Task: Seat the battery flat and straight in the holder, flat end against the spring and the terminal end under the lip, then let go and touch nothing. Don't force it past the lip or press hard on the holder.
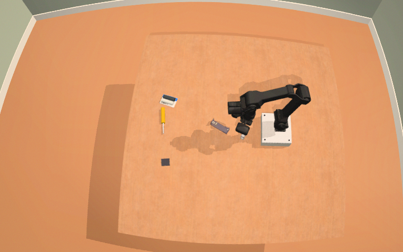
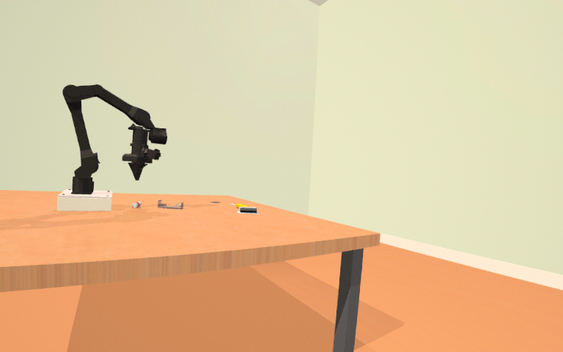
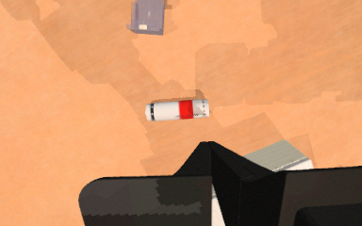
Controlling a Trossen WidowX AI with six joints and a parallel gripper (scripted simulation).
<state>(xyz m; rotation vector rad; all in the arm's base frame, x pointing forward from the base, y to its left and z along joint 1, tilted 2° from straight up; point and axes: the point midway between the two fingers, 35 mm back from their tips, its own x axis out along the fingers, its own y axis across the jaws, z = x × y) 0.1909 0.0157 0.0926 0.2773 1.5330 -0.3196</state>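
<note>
My gripper tip is 2 cm to the right of the battery and 10 cm above it. The rest, counted from my gripper tip: yellow screwdriver: 45 cm ahead, 2 cm to the right, 10 cm below.
</note>
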